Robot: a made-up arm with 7 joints. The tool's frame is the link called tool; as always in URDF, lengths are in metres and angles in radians.
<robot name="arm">
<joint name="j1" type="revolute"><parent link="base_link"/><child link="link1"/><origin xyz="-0.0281 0.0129 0.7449" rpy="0 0 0"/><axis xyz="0 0 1"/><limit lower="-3.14" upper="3.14" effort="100" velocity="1.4"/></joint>
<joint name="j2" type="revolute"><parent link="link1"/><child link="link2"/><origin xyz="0.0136 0.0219 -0.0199" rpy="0 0 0"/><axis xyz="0 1 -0.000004"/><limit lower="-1.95" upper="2.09" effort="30" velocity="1.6"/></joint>
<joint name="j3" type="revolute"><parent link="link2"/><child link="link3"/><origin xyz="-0.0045 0.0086 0.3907" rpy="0 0 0"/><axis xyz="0 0 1"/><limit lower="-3.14" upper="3.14" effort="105" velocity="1.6"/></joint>
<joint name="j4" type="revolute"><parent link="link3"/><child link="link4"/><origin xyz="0.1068 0.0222 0.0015" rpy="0 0 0"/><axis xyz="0 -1 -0.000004"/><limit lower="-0.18" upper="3.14" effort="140" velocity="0.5"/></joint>
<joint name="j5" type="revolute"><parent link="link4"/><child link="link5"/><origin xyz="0.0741 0.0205 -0.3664" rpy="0 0 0"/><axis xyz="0 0.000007 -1"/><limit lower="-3.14" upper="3.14" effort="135" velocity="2"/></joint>
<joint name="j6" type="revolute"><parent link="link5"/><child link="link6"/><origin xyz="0.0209 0.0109 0.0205" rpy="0 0 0"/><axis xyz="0 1 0.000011"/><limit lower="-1.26" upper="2.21" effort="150" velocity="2.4"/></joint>
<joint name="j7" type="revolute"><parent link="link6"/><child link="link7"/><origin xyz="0.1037 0.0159 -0.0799" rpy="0 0 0"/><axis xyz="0 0.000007 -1"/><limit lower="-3.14" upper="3.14" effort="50" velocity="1.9"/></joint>
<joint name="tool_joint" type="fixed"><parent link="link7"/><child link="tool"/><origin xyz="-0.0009 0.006 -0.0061" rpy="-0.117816 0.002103 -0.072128"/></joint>
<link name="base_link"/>
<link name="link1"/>
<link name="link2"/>
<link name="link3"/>
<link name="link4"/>
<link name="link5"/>
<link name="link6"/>
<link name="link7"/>
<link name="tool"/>
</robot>
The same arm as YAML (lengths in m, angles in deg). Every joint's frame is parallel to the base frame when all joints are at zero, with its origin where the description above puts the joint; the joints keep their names.
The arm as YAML. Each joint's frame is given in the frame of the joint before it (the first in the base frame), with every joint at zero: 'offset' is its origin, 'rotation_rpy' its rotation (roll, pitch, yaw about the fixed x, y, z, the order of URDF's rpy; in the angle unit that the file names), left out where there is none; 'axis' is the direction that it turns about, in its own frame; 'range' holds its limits. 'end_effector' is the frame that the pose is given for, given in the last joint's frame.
length_unit: m
angle_unit: deg
chain:
  - id: j1
    offset: [-0.0281, 0.0129, 0.7449]
    axis: [0.0, 0.0, 1.0]
    range: [-179.91, 179.91]
  - id: j2
    offset: [0.0136, 0.0219, -0.0199]
    axis: [0.0, 1.0, 0.0]
    range: [-111.73, 119.75]
  - id: j3
    offset: [-0.0045, 0.0086, 0.3907]
    axis: [0.0, 0.0, 1.0]
    range: [-179.91, 179.91]
  - id: j4
    offset: [0.1068, 0.0222, 0.0015]
    axis: [0.0, -1.0, 0.0]
    range: [-10.31, 179.91]
  - id: j5
    offset: [0.0741, 0.0205, -0.3664]
    axis: [0.0, 0.0, -1.0]
    range: [-179.91, 179.91]
  - id: j6
    offset: [0.0209, 0.0109, 0.0205]
    axis: [0.0, 1.0, 0.0]
    range: [-72.19, 126.62]
  - id: j7
    offset: [0.1037, 0.0159, -0.0799]
    axis: [0.0, 0.0, -1.0]
    range: [-179.91, 179.91]
end_effector:
  offset: [-0.0009, 0.006, -0.0061]
  rotation_rpy: [-6.75, 0.12, -4.13]

